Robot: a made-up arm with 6 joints.
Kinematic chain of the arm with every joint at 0, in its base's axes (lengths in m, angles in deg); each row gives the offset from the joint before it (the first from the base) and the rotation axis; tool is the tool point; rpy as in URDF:
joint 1: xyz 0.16 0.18 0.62 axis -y
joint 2: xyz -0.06 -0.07 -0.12 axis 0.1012 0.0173 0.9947
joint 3: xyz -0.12 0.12 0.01 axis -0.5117 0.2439 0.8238
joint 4: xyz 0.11 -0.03 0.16 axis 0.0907 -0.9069 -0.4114
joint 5: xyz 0 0.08 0 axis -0.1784 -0.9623 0.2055
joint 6: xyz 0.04 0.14 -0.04 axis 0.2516 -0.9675 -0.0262
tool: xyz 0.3 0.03 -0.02 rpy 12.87 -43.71 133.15
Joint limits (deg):
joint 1: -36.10..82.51
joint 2: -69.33..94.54
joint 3: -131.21..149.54
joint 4: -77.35..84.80
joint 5: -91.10..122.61
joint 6: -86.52..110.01
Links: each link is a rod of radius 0.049 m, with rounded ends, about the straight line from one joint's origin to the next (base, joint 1, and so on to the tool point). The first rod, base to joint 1, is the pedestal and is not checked.
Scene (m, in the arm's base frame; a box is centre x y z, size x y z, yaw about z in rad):
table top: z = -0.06
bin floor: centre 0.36 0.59 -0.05 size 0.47 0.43 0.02 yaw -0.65
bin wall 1: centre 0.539 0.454 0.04 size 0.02 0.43 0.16 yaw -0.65
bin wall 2: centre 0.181 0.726 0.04 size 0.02 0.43 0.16 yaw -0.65
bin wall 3: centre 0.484 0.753 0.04 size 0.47 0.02 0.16 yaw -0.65
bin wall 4: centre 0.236 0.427 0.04 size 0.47 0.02 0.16 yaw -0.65
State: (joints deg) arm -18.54 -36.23 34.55 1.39 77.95 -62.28
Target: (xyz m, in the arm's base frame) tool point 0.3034 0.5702 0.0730
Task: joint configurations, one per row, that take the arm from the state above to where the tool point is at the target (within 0.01 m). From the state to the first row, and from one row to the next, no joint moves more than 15 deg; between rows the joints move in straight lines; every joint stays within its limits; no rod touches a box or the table.
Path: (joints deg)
1: -22.93 -44.50 48.97 4.97 75.39 -58.86
2: -27.32 -52.78 63.39 8.55 72.82 -55.45
3: -31.71 -61.05 77.81 12.13 70.26 -52.03
4: -36.10 -69.33 92.23 15.72 67.70 -48.61

